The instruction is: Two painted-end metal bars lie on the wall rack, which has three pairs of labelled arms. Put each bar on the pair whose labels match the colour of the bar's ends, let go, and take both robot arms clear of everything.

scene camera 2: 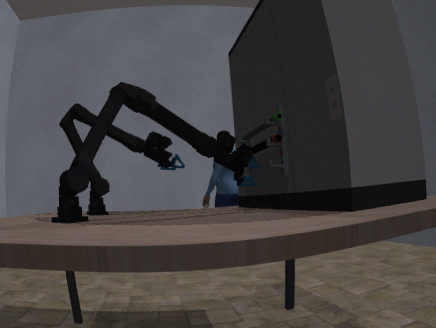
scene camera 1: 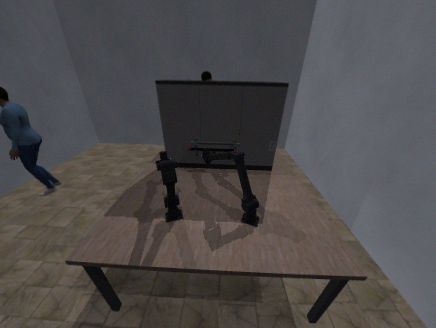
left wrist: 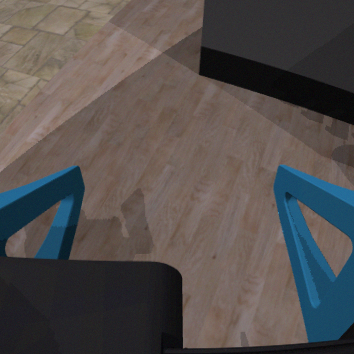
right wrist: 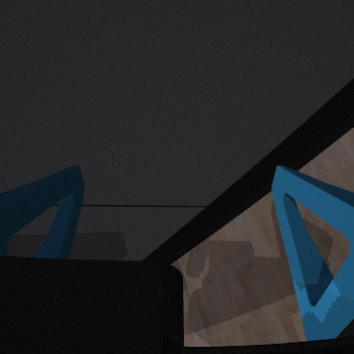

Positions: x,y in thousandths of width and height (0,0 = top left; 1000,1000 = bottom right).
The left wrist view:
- my left gripper: 504,496
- grey panel: 871,129
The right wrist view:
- my right gripper: 501,496
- grey panel: 439,309
